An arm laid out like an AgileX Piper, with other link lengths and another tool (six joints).
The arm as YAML. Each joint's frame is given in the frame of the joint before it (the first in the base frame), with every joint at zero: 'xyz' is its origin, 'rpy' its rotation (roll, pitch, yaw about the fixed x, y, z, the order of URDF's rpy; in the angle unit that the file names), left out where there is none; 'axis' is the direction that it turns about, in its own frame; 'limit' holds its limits. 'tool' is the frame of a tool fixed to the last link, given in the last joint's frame.
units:
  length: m
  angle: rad
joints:
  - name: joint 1
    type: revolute
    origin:
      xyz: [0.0, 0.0, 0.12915]
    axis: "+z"
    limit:
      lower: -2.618
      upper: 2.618
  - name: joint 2
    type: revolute
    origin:
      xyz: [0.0, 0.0, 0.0]
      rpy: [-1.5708, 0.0, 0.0]
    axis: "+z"
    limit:
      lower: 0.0
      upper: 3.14
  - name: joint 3
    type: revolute
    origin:
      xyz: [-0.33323, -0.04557, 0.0]
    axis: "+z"
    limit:
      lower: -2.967
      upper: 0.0
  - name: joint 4
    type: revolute
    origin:
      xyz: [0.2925, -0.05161, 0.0]
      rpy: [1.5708, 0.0, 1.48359]
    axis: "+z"
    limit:
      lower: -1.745
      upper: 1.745
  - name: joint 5
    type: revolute
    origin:
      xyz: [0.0, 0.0, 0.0]
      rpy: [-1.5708, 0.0, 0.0]
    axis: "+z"
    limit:
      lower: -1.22
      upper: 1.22
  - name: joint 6
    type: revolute
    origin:
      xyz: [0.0, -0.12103, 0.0]
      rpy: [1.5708, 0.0, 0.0]
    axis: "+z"
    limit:
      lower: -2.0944
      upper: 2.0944
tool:
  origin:
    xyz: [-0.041, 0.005, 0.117]
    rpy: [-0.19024, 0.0, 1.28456]
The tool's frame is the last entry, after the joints.
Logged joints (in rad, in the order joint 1, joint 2, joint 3, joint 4, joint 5, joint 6), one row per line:
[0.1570, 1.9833, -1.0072, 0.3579, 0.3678, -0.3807]
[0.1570, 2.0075, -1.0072, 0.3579, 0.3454, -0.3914]
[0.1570, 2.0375, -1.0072, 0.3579, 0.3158, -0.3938]
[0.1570, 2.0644, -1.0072, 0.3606, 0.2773, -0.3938]
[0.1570, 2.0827, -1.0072, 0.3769, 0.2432, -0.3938]
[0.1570, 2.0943, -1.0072, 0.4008, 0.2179, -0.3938]
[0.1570, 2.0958, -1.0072, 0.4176, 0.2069, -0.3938]
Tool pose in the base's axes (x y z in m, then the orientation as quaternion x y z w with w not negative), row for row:
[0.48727, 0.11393, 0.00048, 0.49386, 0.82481, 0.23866, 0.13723]
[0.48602, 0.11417, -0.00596, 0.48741, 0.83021, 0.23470, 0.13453]
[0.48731, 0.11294, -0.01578, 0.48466, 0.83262, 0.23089, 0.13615]
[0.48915, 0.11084, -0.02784, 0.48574, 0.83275, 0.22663, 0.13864]
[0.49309, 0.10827, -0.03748, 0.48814, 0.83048, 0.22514, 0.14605]
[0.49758, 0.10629, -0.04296, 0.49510, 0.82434, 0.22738, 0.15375]
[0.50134, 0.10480, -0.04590, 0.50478, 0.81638, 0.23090, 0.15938]
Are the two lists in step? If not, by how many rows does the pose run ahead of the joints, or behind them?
The pose runs 1 row behind the joints: the pose in row i belongs to the joints in row i - 1.
